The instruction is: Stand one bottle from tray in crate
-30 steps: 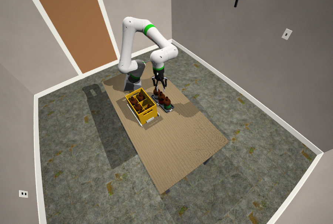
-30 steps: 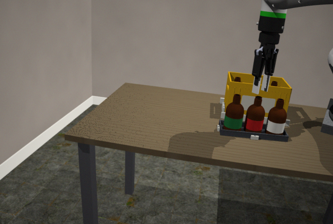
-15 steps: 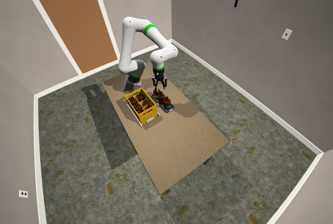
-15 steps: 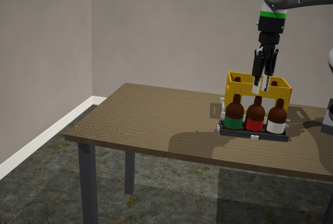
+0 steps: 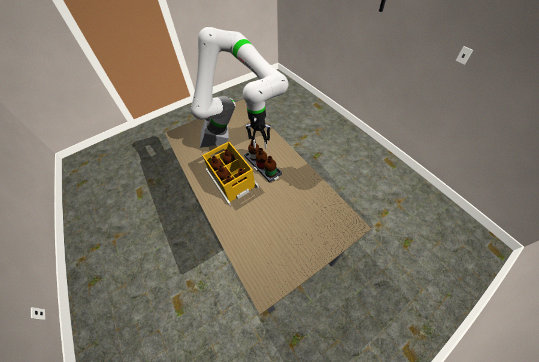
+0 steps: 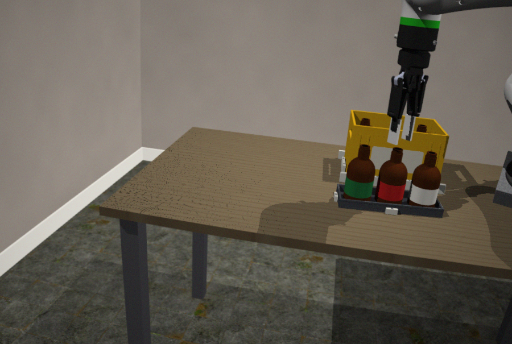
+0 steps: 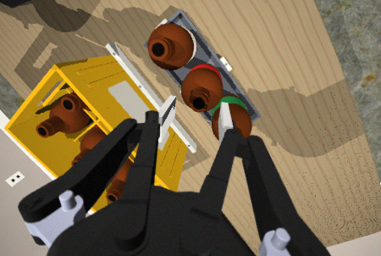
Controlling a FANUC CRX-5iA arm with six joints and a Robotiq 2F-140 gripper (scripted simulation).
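Right now my hand is 130 mm above the green-banded bottle, 80 mm short of it and 20 mm to the right of it. Also, from my hand: white-banded bottle: 130 mm below, 90 mm behind, 10 mm to the right; dark grey tray: 200 mm below; crate: 220 mm to the right, 130 mm below.
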